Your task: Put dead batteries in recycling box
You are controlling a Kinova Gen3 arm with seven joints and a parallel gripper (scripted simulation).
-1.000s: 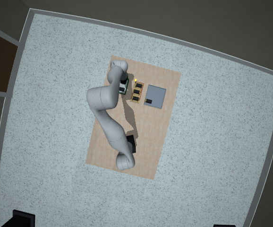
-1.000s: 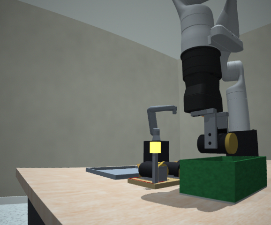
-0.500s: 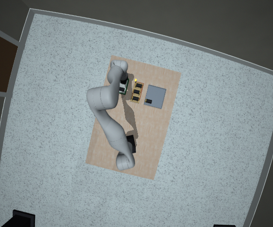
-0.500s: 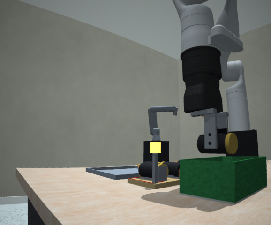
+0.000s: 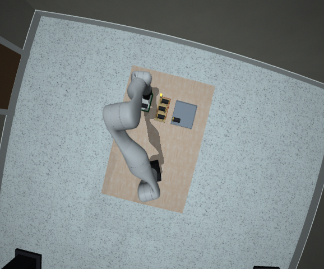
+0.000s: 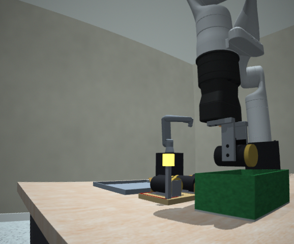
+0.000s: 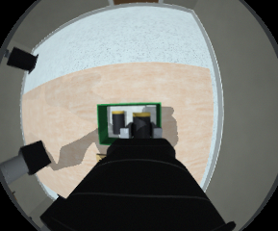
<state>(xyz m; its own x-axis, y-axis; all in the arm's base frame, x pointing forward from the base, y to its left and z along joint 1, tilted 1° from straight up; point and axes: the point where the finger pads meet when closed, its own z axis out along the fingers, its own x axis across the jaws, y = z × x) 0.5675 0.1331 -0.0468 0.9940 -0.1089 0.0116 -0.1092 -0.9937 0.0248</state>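
Now: hand 80 mm above the green recycling box and 30 mm past it. From my hand the other things lie so: grey tray (330 mm to the right, 90 mm below, 80 mm behind).
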